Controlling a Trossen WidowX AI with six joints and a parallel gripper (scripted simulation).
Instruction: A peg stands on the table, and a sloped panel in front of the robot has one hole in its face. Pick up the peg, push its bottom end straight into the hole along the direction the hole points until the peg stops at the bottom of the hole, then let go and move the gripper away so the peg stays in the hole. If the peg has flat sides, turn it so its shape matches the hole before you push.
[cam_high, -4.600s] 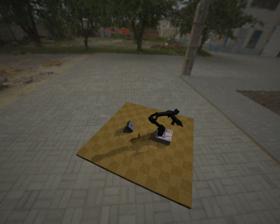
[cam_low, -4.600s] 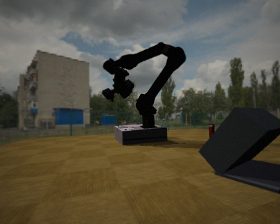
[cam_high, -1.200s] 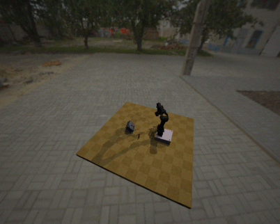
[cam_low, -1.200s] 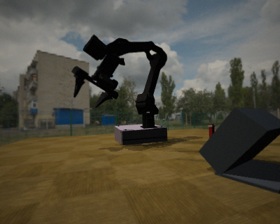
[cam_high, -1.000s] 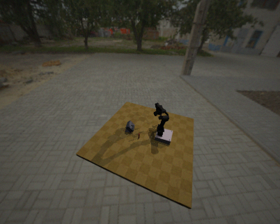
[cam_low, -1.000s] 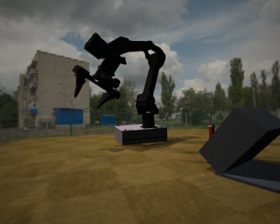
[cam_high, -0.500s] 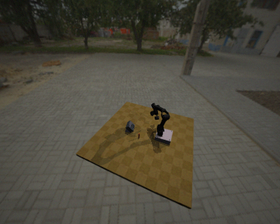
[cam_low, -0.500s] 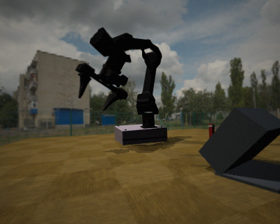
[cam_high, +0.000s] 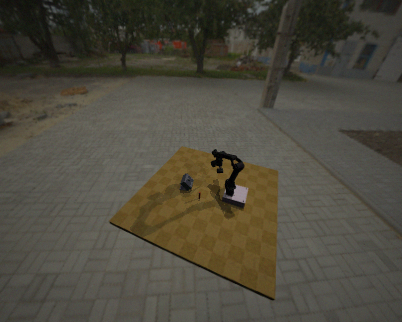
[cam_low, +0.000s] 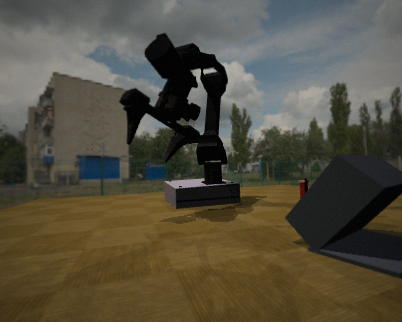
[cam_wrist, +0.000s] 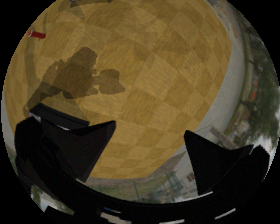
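The red peg lies 350 mm to the left of my gripper tip, 90 mm below it and 60 mm ahead of it. The rest, counted from my gripper tip: dark sloped panel 260 mm to the left, 240 mm ahead, 90 mm below; then flat panel foot 270 mm to the left, 260 mm ahead, 140 mm below.
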